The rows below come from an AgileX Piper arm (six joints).
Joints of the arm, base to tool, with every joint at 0 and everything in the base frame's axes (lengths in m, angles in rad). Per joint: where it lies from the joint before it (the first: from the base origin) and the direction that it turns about. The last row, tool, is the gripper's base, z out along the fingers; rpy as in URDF.
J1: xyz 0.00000 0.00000 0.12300 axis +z
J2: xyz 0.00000 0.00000 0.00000 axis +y
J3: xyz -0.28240 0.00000 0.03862 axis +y
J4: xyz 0.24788 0.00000 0.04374 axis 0.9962 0 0.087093
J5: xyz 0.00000 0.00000 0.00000 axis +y
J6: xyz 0.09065 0.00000 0.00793 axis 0.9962 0 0.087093
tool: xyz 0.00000 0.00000 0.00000 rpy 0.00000 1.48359 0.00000
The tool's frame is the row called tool.
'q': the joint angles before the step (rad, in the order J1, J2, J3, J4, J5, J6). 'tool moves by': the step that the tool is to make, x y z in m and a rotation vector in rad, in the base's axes. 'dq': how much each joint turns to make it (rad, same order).
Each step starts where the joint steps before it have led.
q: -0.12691 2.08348 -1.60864 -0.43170 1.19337 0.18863
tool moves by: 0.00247 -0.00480 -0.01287 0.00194 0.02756 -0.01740
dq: -0.01029 0.03627 -0.00905 -0.00132 0.00334 0.00688
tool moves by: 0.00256 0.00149 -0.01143 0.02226 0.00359 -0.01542
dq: -0.00001 0.02544 -0.00001 0.02105 -0.01509 0.01331
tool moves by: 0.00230 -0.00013 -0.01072 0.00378 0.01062 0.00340
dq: 0.00000 0.02517 0.00001 -0.00024 -0.01459 0.00211
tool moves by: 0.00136 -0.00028 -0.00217 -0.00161 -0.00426 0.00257
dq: 0.00000 0.00626 -0.00202 -0.00284 -0.00869 0.00197
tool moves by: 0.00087 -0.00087 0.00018 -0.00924 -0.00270 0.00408
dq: 0.00001 0.00193 -0.00304 -0.01032 -0.00244 0.00160
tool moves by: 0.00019 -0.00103 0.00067 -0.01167 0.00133 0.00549
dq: 0.00000 0.00003 -0.00118 -0.01296 0.00095 0.00000
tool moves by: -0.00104 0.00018 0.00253 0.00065 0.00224 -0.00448
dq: 0.00000 -0.00596 0.00002 0.00231 0.00911 0.00000
